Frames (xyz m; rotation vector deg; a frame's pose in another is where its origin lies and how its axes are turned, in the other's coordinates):
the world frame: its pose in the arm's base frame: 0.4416 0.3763 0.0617 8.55 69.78 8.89
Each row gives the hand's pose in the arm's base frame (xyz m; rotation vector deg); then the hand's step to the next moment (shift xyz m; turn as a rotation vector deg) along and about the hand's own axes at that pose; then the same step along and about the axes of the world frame.
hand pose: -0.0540 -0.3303 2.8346 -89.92 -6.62 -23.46
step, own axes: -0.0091 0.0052 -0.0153 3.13 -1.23 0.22
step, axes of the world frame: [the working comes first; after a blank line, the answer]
step, axes of the arm's base frame: -0.0096 -0.0137 -0.0081 2.55 -0.28 2.19

0.0015 -0.0146 -0.0113 -1.21 0.06 3.14
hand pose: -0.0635 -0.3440 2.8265 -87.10 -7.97 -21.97
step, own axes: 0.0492 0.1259 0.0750 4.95 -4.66 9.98
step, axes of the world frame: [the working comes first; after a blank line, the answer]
step, axes of the arm's base frame: 0.0984 0.0669 -0.0987 4.56 9.05 6.57

0.1373 0.0423 0.0571 -2.71 9.98 6.23
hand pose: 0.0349 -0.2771 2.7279 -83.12 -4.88 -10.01
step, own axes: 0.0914 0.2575 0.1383 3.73 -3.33 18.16
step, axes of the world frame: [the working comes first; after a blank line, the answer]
step, axes of the arm's base frame: 0.1404 0.1593 -0.2207 3.97 17.39 6.04

0.2821 0.1072 0.0524 -0.77 18.07 5.24
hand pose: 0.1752 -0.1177 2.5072 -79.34 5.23 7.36
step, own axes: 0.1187 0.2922 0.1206 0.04 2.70 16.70
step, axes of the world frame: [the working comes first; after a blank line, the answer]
step, axes of the arm's base frame: 0.0740 0.1755 -0.2788 -0.53 16.90 0.43

0.3164 0.1141 -0.0303 2.78 16.66 -0.88
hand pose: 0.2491 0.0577 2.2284 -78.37 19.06 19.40
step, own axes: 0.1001 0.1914 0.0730 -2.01 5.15 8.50
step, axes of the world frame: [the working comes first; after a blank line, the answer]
step, axes of the arm's base frame: 0.0123 0.1084 -0.2002 -3.71 9.16 -2.29

0.2099 0.0663 -0.0596 2.67 8.66 -4.54
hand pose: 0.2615 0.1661 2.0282 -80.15 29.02 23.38
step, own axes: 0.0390 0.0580 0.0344 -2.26 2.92 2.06
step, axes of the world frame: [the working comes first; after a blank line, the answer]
step, axes of the arm's base frame: 0.0034 0.0408 -0.0663 -3.29 2.49 -0.93

0.0702 0.0268 -0.0205 0.24 2.38 -3.49
